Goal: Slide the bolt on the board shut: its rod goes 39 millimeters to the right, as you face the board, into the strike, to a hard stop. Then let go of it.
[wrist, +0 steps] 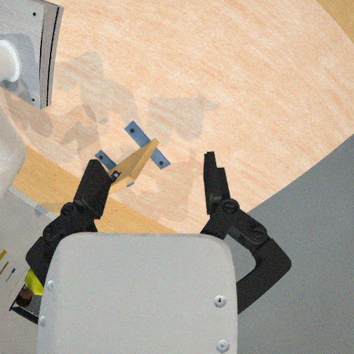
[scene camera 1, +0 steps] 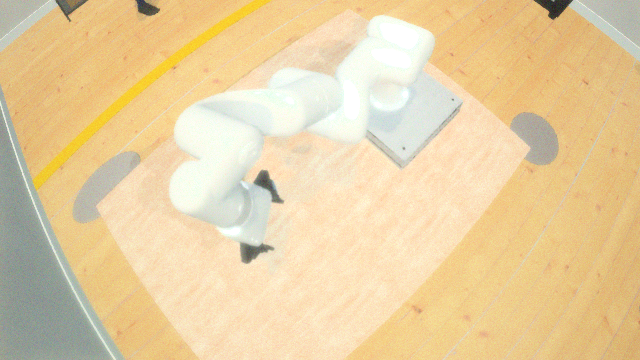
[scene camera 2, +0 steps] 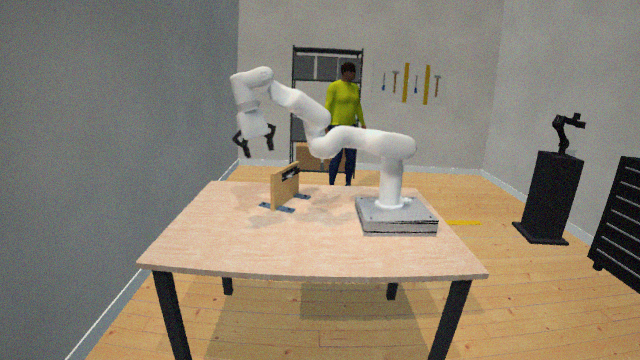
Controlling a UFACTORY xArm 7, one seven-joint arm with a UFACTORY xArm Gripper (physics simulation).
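Seen in the pictures: gripper, fingertip midpoint: (scene camera 1: 272, 224) (scene camera 2: 260, 154); arm's base, link origin: (scene camera 1: 387, 94) (scene camera 2: 389, 204).
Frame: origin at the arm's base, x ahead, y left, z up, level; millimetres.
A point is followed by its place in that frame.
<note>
The upright wooden board (scene camera 2: 284, 190) {x 477, y -36, z 8 mm} (wrist: 134, 166) stands on blue feet (scene camera 2: 283, 208) {x 464, y 33, z -52 mm} (wrist: 140, 135). The black bolt (scene camera 2: 291, 173) {x 455, y -78, z 80 mm} is near the board's top, on the side facing the robot base; a light part shows in it, but its rod position is too small to read. In the wrist view a small piece of the bolt (wrist: 115, 175) shows beside the left finger. Scene camera 1 does not show the board; the arm covers that area. My gripper (scene camera 1: 278, 224) {x 499, y 236, z 241 mm} (scene camera 2: 260, 152) {x 499, y 236, z 241 mm} (wrist: 151, 166) is wide open and empty. It hangs above the board's height and apart from it.
The robot base plate (scene camera 1: 425, 117) {x -40, y 129, z 7 mm} (scene camera 2: 398, 227) {x -28, y 180, z -19 mm} (wrist: 32, 55) sits on the wooden table (scene camera 1: 350, 225) {x 314, y 246, z -60 mm} (scene camera 2: 300, 255) {x 313, y 387, z -60 mm} (wrist: 260, 100). A grey wall (scene camera 2: 125, 100) rises beyond the table's left side. A person (scene camera 2: 343, 102) stands by a shelf rack (scene camera 2: 327, 49) at the back.
</note>
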